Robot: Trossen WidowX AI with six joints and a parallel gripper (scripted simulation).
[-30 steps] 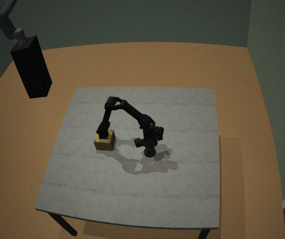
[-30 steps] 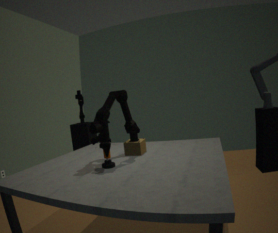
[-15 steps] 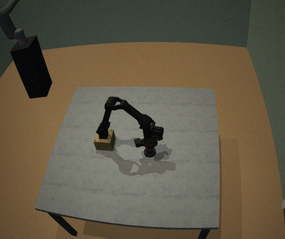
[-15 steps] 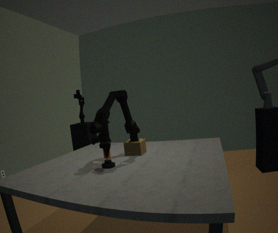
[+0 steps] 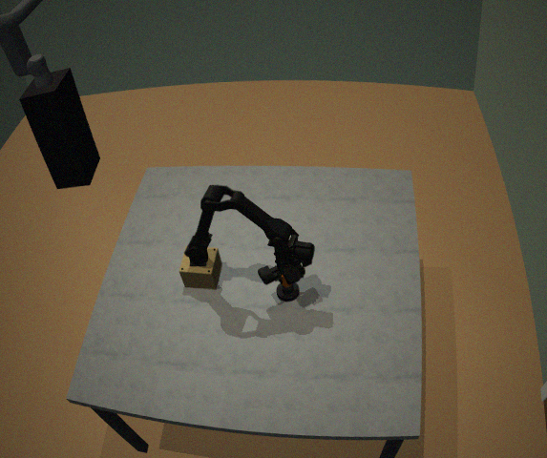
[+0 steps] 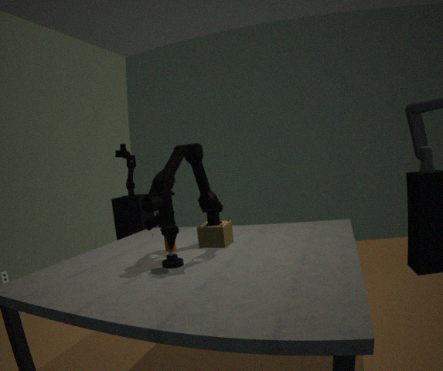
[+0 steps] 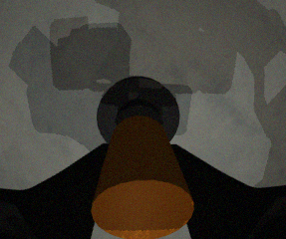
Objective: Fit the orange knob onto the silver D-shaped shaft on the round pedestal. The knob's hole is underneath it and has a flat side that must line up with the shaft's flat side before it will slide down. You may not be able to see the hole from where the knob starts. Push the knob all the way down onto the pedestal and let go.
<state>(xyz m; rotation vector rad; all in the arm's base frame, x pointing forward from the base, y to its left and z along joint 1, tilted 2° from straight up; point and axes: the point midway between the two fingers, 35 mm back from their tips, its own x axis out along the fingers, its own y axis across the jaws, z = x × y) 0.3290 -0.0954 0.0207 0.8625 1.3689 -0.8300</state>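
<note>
Now: gripper tip 3 cm below the orange knob. Also, from my gripper tip: round pedestal: 4 cm below.
</note>
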